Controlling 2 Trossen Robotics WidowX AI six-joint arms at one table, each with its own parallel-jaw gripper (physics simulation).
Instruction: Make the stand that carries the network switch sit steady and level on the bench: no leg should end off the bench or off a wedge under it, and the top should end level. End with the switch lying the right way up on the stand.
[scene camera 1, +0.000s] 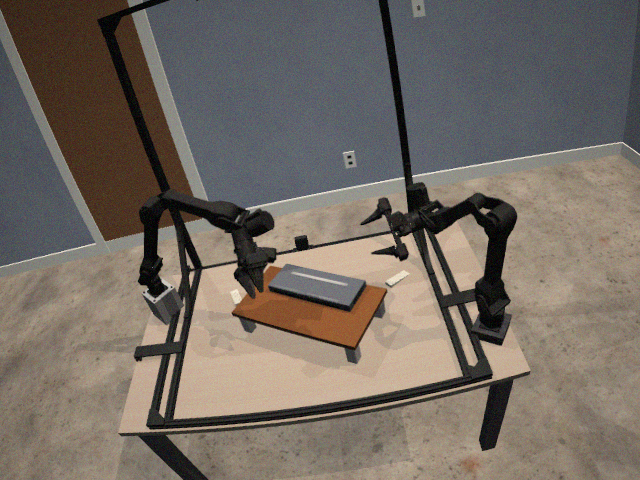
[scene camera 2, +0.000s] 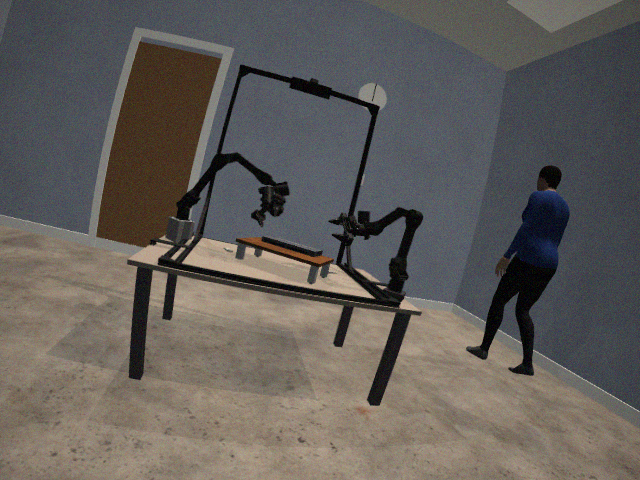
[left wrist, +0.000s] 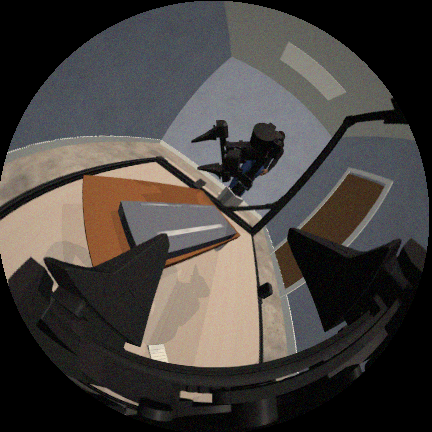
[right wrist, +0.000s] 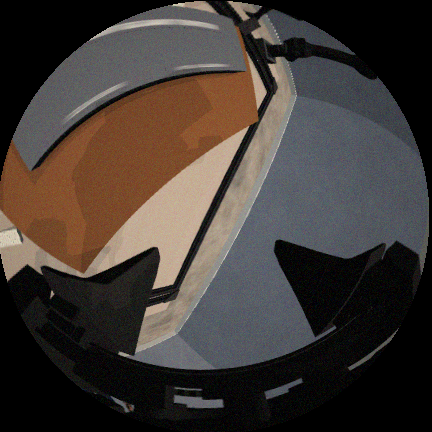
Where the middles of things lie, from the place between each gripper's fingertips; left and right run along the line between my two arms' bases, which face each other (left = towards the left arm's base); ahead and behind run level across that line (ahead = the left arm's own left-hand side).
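Stand (scene camera 1: 341, 328): my right hand is 160 mm above it, 90 mm to the right of it and 100 mm past it. The dark grey network switch (scene camera 1: 341, 292) is 100 mm below my right hand, 110 mm to the left of it and 150 mm behind it.
The dark grey network switch is 130 mm below my left hand, 160 mm to the right of it and 70 mm ahead of it. The stand is 190 mm below my left hand, 180 mm to the right of it and 120 mm ahead of it.
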